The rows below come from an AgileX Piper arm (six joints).
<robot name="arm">
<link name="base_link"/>
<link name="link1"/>
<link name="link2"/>
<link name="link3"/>
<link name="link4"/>
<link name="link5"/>
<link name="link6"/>
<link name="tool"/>
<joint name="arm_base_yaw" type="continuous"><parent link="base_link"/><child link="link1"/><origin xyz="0 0 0.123"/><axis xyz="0 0 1"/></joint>
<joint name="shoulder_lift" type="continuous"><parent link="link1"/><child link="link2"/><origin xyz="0 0 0"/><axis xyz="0 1 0"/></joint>
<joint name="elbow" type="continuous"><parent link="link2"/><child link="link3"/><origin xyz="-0.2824 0 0.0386"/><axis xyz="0 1 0"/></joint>
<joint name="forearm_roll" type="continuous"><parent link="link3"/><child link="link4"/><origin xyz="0.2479 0 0.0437"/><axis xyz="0.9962 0 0.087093"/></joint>
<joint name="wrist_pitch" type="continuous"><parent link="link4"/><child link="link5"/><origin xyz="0 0 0"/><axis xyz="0 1 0"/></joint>
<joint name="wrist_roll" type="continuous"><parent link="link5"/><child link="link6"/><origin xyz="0.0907 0 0.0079"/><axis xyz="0.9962 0 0.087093"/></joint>
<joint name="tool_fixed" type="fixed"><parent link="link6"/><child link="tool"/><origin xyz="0 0 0" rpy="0 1.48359 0"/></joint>
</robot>
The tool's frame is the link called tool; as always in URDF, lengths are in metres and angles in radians. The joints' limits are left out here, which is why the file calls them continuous.
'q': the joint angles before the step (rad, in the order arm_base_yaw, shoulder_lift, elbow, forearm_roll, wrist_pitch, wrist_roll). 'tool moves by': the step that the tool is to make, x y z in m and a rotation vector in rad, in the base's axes. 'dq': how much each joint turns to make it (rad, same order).
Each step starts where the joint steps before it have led.
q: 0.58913, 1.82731, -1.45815, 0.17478, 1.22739, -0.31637
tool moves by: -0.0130, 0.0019, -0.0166, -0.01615, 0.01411, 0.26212
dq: 0.02416, 0.00003, 0.06707, 0.00381, -0.00587, -0.24364
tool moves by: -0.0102, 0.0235, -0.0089, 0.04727, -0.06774, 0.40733
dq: 0.06918, 0.02525, 0.00012, 0.00665, -0.04921, -0.35392
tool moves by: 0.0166, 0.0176, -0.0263, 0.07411, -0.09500, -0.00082
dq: 0.00921, 0.07511, -0.00037, 0.01610, -0.19357, -0.03100
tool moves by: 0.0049, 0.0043, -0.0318, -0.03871, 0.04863, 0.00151
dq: 0.00016, 0.08258, 0.00023, 0.00449, -0.01989, -0.00716
